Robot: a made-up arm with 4 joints. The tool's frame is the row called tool. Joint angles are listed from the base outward.
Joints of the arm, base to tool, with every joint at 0 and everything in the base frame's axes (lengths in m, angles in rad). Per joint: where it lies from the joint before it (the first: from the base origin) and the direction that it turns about. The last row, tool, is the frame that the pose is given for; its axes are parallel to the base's.
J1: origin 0 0 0.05 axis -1 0 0
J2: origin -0.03 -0.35 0.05 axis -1 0 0
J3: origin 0.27 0.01 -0.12 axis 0 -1 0
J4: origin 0.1 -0.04 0.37 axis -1 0 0
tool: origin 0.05 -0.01 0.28
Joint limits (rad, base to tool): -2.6..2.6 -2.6..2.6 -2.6..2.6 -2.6..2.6
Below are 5 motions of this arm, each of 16 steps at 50 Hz.
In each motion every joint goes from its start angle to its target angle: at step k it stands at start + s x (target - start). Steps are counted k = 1, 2, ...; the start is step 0. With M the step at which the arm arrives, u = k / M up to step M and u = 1 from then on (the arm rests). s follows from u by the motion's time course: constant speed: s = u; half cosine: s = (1 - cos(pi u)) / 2; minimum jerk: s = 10 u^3 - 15 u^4 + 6 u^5.
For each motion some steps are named. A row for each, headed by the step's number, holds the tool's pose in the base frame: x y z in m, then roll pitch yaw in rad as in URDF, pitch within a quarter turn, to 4 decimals.
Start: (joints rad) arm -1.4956 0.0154 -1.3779 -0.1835
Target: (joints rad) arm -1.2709 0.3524 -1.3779 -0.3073
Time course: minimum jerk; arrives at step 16
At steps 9, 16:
9: 0.8950 -0.0389 -0.4438 1.7413 0.4280 1.3585
16: 0.8909 -0.1108 -0.4568 1.7327 0.6382 1.3298

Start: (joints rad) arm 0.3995 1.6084 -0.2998 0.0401
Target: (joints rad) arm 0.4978 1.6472 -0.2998 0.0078
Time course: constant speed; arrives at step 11
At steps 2, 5, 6, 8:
2: 0.5753 0.1228 0.0611 -2.0491 -0.1320 -0.2700
5: 0.5753 0.1223 0.0556 -2.0767 -0.1419 -0.2650
6: 0.5753 0.1220 0.0538 -2.0859 -0.1452 -0.2632
8: 0.5753 0.1214 0.0501 -2.1044 -0.1516 -0.2596

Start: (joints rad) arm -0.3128 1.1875 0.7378 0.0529
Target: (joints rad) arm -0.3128 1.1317 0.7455 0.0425
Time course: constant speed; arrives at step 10
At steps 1, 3, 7, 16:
1: -0.0868 -0.0122 0.3074 -1.0641 -0.4496 0.6076
3: -0.0877 -0.0165 0.3112 -1.0525 -0.4567 0.6046
7: -0.0895 -0.0253 0.3187 -1.0290 -0.4711 0.5983
16: -0.0908 -0.0320 0.3242 -1.0113 -0.4817 0.5933

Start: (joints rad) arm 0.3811 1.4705 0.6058 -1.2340
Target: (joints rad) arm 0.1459 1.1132 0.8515 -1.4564
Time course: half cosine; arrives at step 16
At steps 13, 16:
13: 0.0478 -0.1671 0.5223 0.0456 -0.1923 0.8135
16: 0.0439 -0.1948 0.5218 0.0948 -0.2328 0.8270

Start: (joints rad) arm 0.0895 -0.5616 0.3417 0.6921
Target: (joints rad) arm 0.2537 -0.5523 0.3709 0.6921
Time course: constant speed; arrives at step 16
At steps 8, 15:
8: 0.1741 -0.3888 0.6634 -0.2836 -0.3291 -0.1390
15: 0.1663 -0.3414 0.6889 -0.3619 -0.3508 -0.1173

